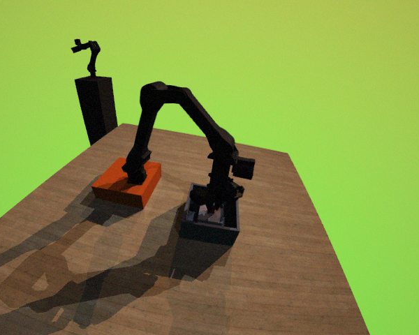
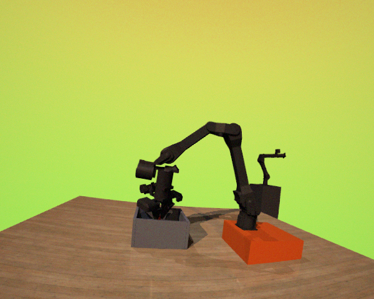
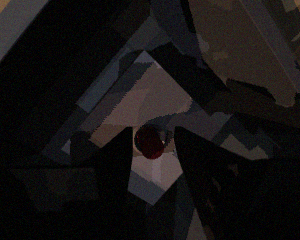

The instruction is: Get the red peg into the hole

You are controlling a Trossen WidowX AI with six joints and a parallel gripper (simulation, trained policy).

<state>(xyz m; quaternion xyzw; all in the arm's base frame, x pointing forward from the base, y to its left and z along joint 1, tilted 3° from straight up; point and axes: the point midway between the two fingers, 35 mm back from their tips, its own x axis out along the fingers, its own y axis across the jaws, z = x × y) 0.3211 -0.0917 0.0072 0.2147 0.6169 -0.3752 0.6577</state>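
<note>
Right now the red peg is 2 cm below my gripper tip and 1 cm to the left of it. Round my gripper tip: light plate 2 cm below, 1 cm to the left; grey box 4 cm below, 1 cm to the left.
</note>
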